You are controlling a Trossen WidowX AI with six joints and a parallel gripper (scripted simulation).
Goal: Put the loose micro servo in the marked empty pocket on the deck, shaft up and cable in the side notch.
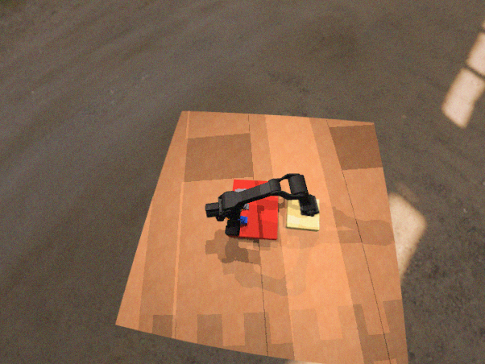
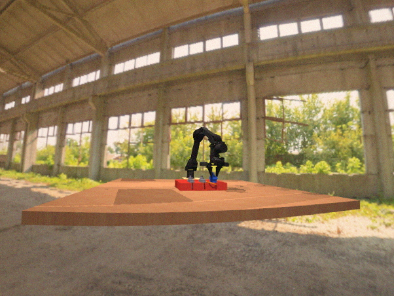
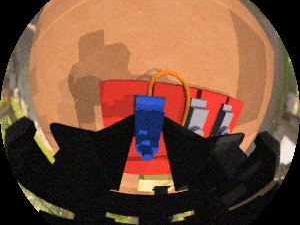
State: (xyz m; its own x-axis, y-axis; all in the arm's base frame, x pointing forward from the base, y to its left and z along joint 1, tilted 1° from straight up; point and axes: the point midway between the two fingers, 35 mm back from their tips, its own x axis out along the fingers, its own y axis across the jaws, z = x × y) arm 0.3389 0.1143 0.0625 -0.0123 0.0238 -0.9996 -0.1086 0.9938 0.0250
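Now: the red deck 110 mm behind my gripper tip, 90 mm to the right of it and 50 mm below it.
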